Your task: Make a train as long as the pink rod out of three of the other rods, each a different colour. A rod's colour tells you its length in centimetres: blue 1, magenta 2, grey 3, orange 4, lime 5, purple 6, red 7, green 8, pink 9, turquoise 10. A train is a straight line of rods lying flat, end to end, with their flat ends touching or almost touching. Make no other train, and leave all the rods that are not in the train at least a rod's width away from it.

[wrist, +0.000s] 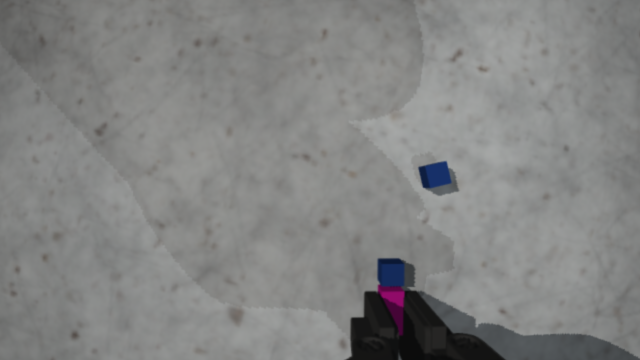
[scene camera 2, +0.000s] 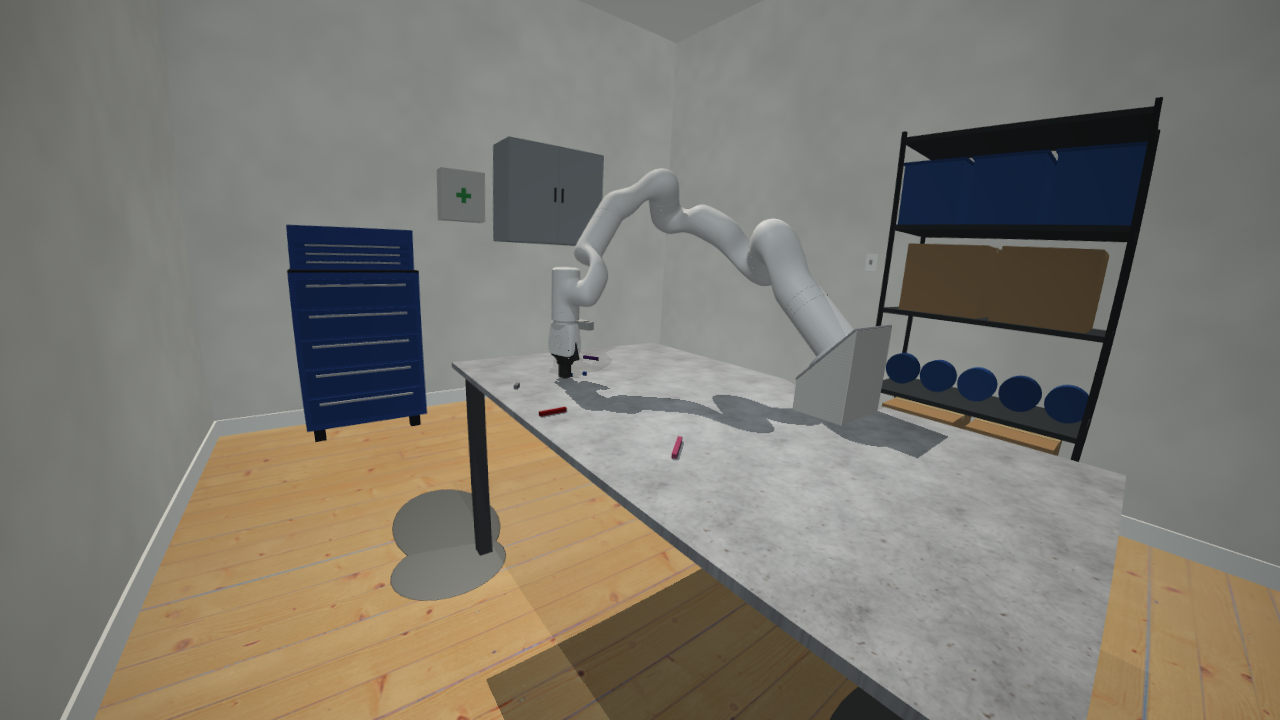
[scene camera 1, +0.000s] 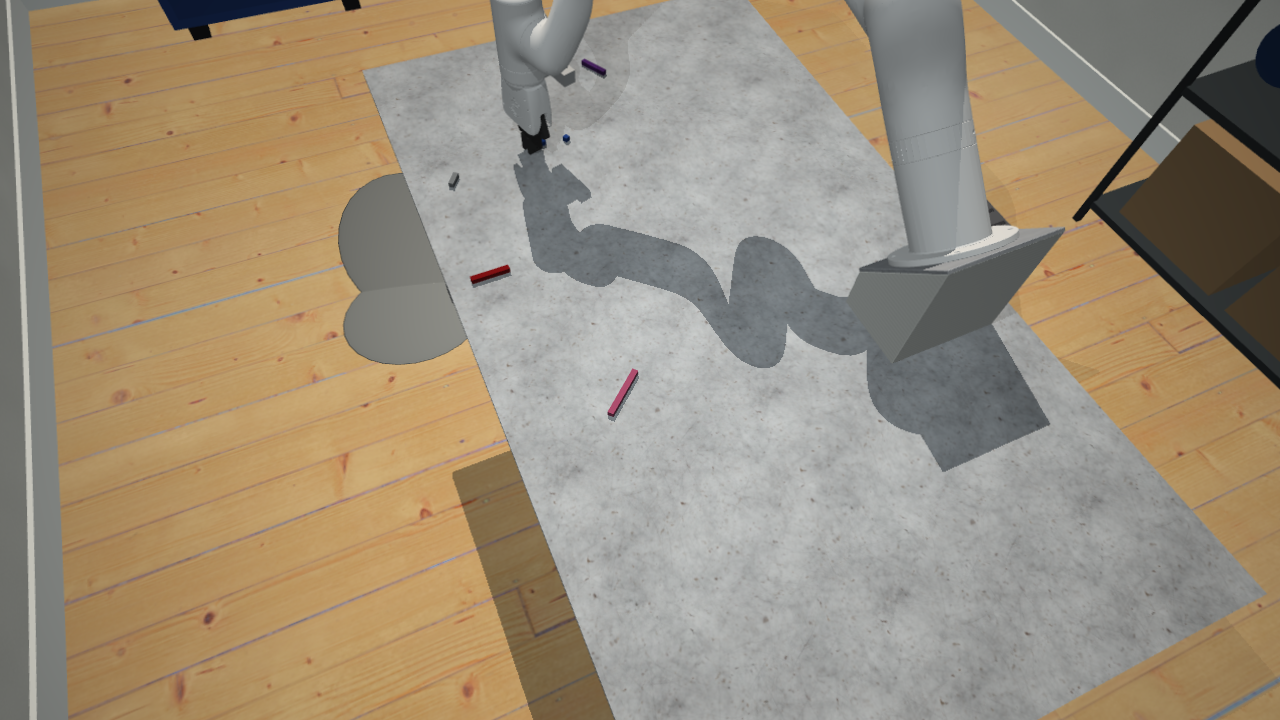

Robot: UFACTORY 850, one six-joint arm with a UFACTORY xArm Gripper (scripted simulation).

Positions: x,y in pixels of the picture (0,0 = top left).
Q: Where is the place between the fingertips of my gripper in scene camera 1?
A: At 532,148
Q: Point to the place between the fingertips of my gripper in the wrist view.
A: At 388,321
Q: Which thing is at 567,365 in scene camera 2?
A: My gripper.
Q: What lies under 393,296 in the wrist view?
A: A magenta rod.
